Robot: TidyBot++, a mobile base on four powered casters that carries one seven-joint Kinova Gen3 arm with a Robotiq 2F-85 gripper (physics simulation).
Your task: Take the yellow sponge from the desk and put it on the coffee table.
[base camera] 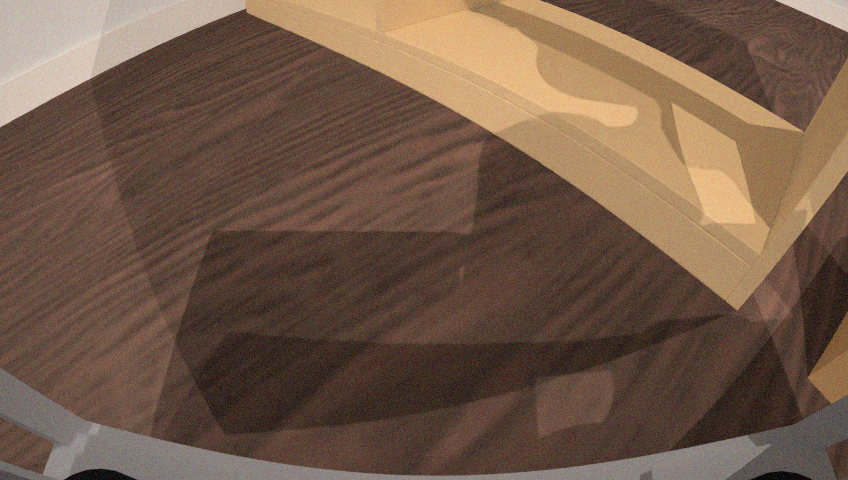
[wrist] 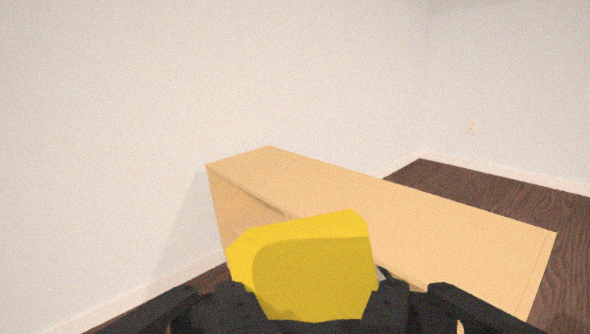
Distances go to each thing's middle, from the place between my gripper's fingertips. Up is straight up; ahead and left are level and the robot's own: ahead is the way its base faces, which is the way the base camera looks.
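Yellow sponge [wrist: 321, 267] in sight, 10 mm below my hand, 20 mm behind it.
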